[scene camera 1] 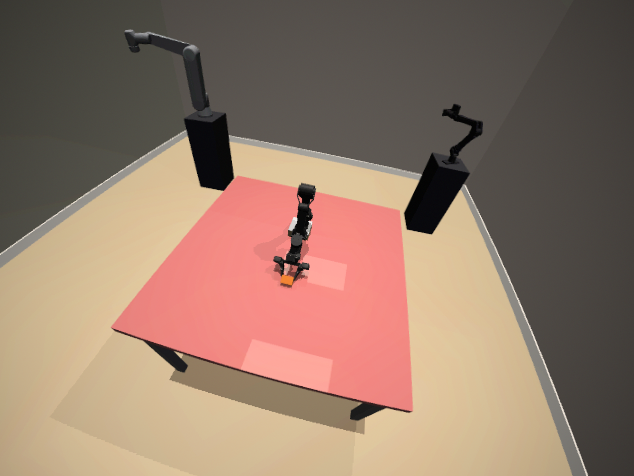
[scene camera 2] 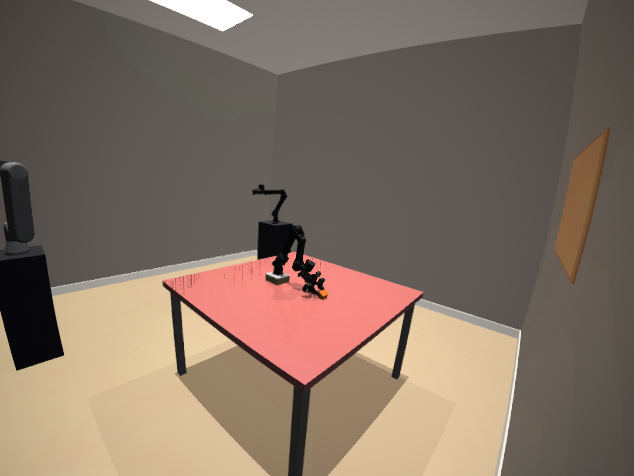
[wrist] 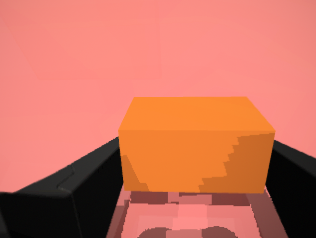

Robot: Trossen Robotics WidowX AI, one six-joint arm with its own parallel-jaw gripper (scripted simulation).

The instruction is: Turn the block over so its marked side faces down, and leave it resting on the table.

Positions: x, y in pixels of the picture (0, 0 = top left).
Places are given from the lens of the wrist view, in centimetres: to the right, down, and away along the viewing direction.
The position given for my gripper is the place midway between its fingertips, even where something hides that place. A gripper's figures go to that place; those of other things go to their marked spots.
my gripper (wrist: 191, 145): 2, 1, 11
orange block (wrist: 167, 144): 0, 1, 9
